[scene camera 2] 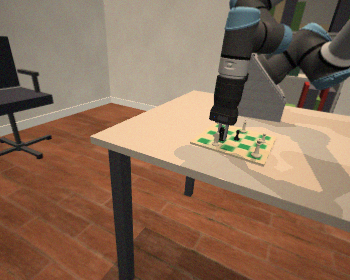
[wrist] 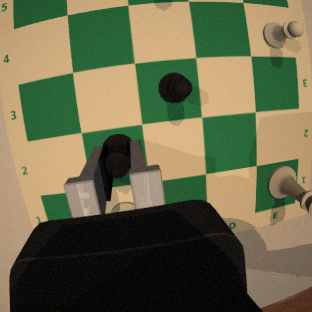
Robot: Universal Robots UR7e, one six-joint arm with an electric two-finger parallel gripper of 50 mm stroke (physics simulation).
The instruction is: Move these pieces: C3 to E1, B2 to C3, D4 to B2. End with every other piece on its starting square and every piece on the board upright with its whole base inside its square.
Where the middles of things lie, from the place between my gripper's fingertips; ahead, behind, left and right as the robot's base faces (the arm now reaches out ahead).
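With the chessboard (scene camera 2: 241, 149) as my reference, I find my hand 1 cm above it, 4 cm to the right of it and 3 cm past it.
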